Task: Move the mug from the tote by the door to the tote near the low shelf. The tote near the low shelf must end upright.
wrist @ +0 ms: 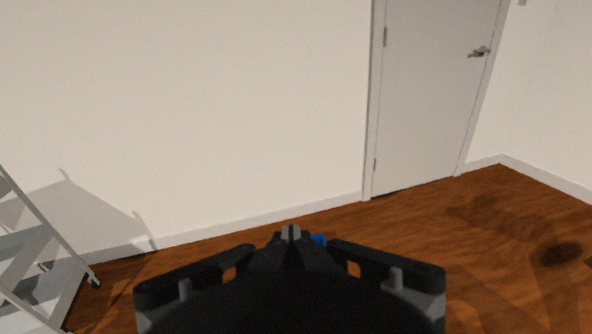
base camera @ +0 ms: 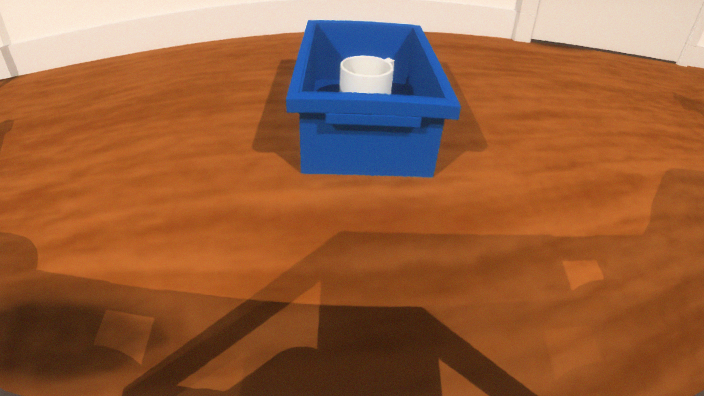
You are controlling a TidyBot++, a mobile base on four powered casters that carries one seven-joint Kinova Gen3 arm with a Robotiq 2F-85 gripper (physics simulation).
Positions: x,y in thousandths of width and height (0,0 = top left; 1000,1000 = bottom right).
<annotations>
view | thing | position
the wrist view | gripper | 492,711
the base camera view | white mug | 511,188
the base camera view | blue tote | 488,337
</annotations>
